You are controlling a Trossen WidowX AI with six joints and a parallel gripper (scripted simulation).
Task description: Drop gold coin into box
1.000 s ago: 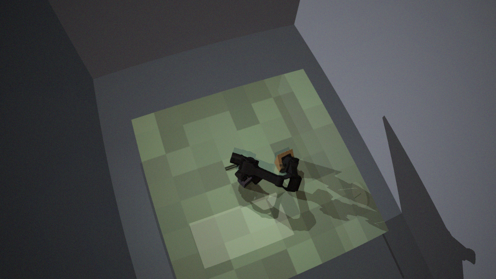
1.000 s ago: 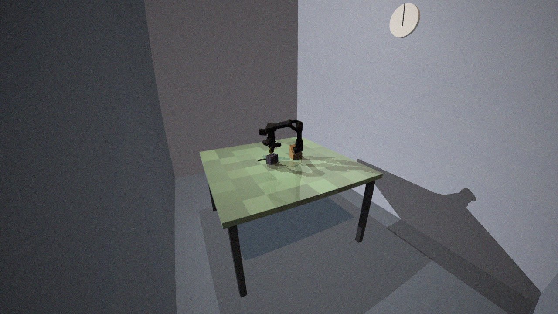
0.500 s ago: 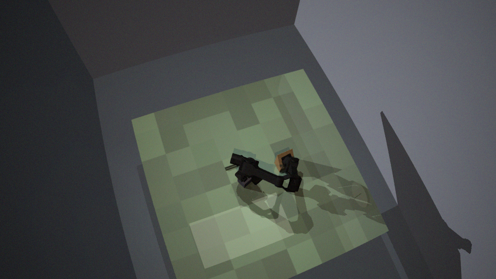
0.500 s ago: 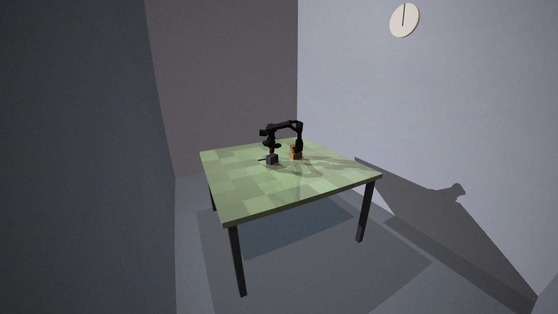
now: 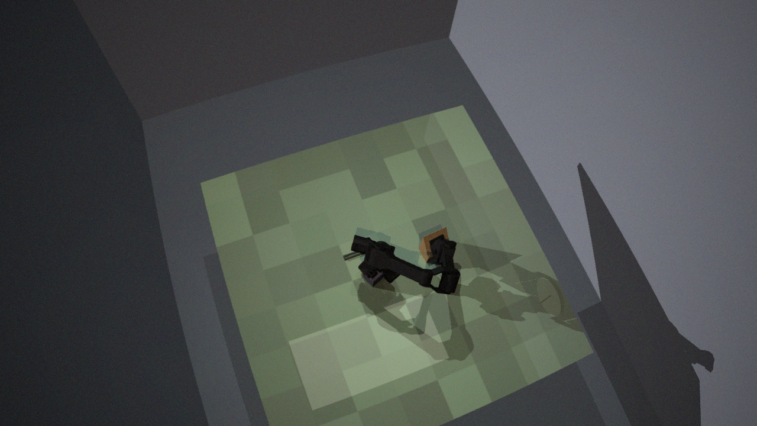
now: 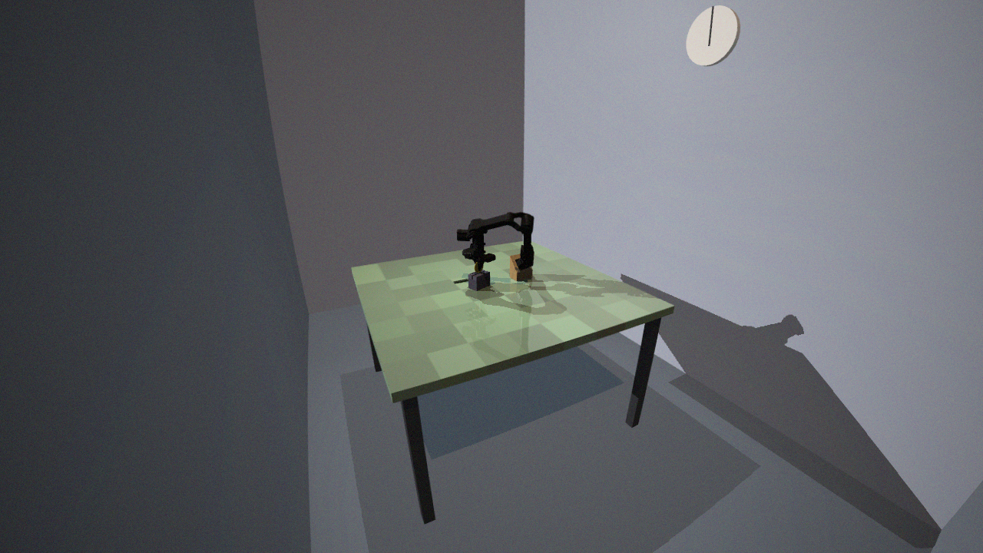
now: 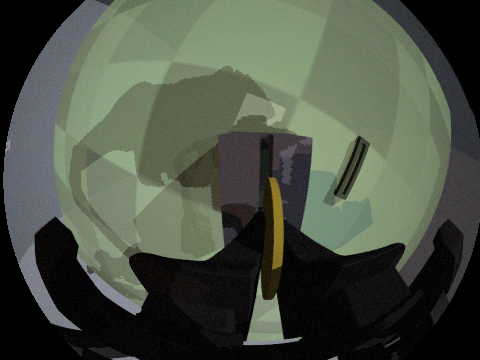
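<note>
Right now the thin gold coin is right at my gripper tip.
</note>
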